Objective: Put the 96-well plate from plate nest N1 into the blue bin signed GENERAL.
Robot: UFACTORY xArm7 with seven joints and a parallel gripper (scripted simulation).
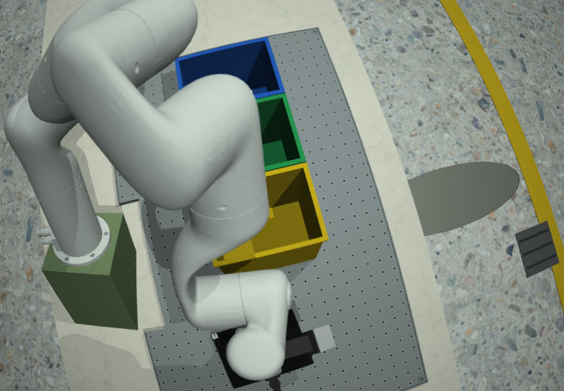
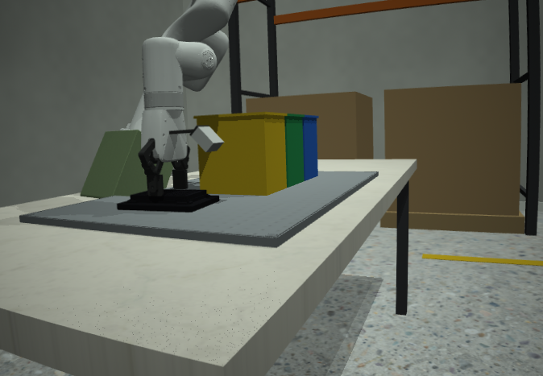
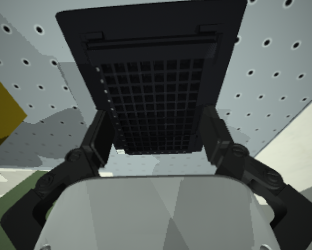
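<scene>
Right now the black 96-well plate is 20 mm below my hand. The rest, counted from my hand: yellow bin (50 mm ahead, 220 mm to the left, 50 mm above); green bin (50 mm ahead, 350 mm to the left, 50 mm above); black plate nest (30 mm below).
</scene>
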